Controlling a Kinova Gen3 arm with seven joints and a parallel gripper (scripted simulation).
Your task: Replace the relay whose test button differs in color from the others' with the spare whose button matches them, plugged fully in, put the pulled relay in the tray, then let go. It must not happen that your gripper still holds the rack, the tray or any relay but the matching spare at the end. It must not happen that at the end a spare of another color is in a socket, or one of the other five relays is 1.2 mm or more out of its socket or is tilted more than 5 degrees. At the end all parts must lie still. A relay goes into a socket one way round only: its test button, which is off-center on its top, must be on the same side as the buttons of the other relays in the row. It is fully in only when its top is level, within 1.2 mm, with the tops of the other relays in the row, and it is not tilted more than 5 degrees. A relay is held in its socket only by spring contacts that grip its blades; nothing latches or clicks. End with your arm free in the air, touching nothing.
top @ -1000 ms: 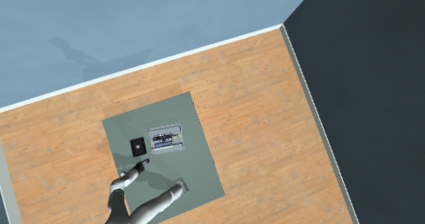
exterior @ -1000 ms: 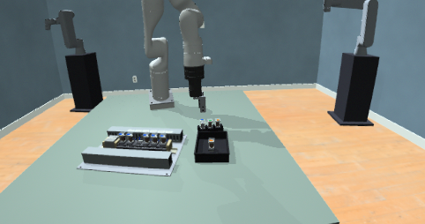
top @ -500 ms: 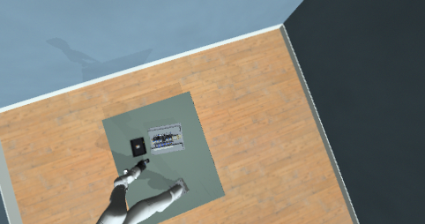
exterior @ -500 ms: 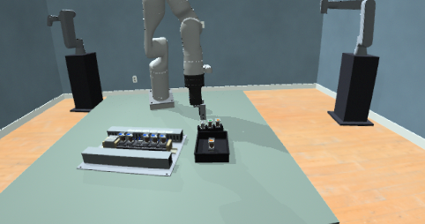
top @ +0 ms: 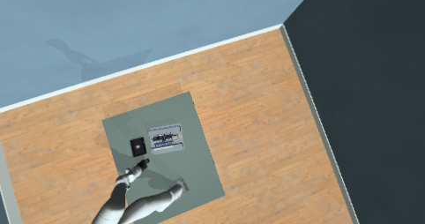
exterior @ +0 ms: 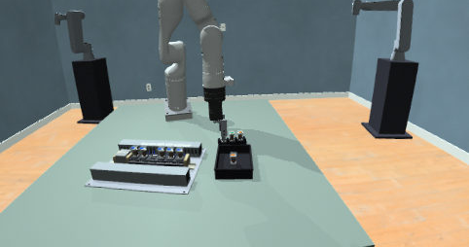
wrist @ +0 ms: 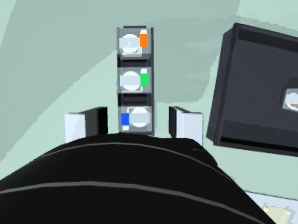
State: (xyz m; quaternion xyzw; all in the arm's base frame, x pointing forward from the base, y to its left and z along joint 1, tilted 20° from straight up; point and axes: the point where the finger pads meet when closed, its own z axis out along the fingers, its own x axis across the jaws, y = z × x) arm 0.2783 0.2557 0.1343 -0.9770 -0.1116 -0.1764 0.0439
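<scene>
Now: the small black stand 1 cm behind my hand, 3 cm to the left of it and 6 cm below it. From my hand the other things lie so: black tray (15 cm ahead, 6 cm to the left, 5 cm below).
</scene>
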